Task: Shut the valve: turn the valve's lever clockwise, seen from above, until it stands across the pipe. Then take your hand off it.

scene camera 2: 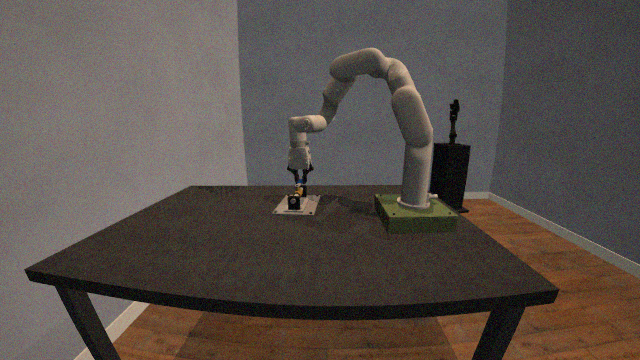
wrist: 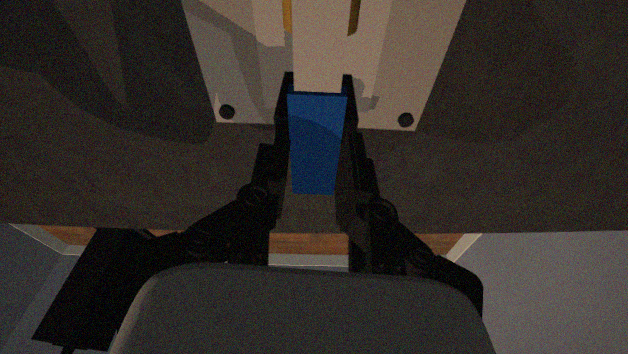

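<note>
The valve's yellow body [scene camera 2: 299,192] [wrist: 287,16] sits between black end blocks on a pale base plate [scene camera 2: 311,205] [wrist: 411,75]. Its lever, white with a blue grip end [wrist: 316,150], points lengthwise along the plate, in line with the pipe. In the scene view the blue end is small and partly hidden by the fingers. My gripper [scene camera 2: 300,183] [wrist: 314,146] is shut on the blue end of the lever, with one black finger against each side. The far end block is hidden behind the lever and fingers in the wrist view.
The plate lies on a dark table [scene camera 2: 280,260]. The arm's green base block [scene camera 2: 421,224] stands to the right of the plate in the scene view. A black cabinet [scene camera 2: 451,172] [wrist: 90,290] with a dark device on top stands beyond the table. Walls rise behind.
</note>
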